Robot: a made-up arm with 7 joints. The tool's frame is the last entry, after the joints.
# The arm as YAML. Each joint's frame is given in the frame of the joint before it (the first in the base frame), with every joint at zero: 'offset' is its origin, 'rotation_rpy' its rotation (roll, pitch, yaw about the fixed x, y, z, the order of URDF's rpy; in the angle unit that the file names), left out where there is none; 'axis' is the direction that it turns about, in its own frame. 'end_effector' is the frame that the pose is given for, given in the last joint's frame.
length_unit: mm
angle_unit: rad
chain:
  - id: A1
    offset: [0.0, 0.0, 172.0]
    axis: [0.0, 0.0, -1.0]
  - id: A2
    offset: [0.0, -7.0, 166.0]
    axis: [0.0, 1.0, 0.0]
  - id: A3
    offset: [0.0, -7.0, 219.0]
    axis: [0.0, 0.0, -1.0]
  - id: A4
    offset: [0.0, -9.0, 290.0]
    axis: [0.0, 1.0, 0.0]
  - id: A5
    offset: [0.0, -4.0, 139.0]
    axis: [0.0, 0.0, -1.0]
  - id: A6
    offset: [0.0, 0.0, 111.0]
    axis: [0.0, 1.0, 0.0]
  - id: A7
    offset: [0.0, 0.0, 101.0]
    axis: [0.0, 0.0, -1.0]
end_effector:
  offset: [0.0, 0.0, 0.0]
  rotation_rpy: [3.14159, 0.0, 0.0]
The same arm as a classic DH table. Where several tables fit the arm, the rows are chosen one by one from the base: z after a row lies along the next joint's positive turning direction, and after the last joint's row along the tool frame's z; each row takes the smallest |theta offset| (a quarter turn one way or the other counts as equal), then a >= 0, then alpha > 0; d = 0 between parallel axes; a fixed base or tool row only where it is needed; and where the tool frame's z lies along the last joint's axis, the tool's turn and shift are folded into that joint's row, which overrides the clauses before.
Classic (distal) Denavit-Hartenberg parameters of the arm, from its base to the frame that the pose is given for. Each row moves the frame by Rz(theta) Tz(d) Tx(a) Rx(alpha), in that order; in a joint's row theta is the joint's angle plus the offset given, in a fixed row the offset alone. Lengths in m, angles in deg.
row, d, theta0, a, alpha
base (fixed), 0.0000, 0.00, 0.0000, 180.00
A1, -0.3380, 0.00, 0.0000, 90.00
A2, -0.0140, 0.00, 0.0000, -90.00
A3, -0.5090, 0.00, 0.0000, 90.00
A4, -0.0130, 0.00, 0.0000, -90.00
A5, -0.2500, 0.00, 0.0000, 90.00
A6, 0.0000, 0.00, 0.0000, -90.00
A7, -0.1010, 0.00, 0.0000, 0.00

